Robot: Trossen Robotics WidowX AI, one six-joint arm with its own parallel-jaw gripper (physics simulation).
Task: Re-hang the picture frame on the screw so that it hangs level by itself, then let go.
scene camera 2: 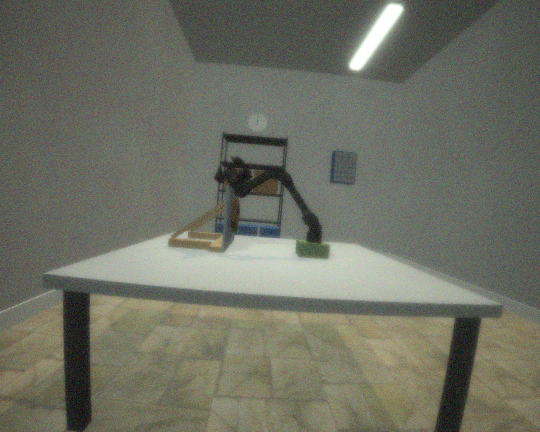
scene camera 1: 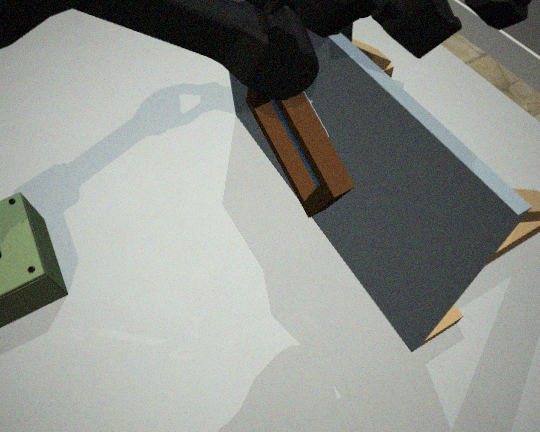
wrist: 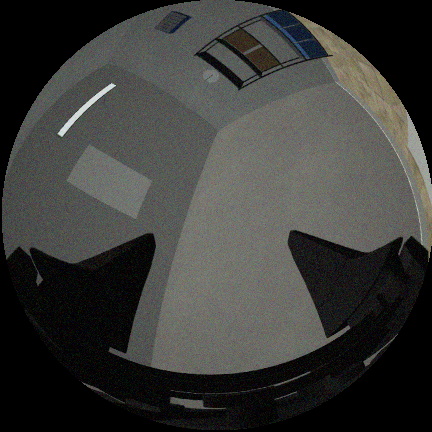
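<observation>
The brown picture frame (scene camera 1: 318,145) (scene camera 2: 235,215) is at the dark face of the upright board (scene camera 1: 400,200) (scene camera 2: 228,212). In scene camera 1 it is seen from above, its upper left end hidden by the black arm. A thin pale line shows beside it. The screw does not show, and I cannot tell whether the frame hangs on it or is level. My gripper (scene camera 1: 460,42) (scene camera 2: 220,171) (wrist: 223,239) is open and empty. It is high up by the board's top edge, pointing past the board, apart from the frame. The frame does not show in the wrist view.
Wooden struts and a wooden base (scene camera 1: 445,325) (scene camera 2: 195,244) support the board from behind. The arm stands by a green block (scene camera 1: 25,245) (scene camera 2: 313,249) on the white table (scene camera 2: 280,285). A shelf unit (scene camera 2: 255,139) stands at the far wall, beyond the table.
</observation>
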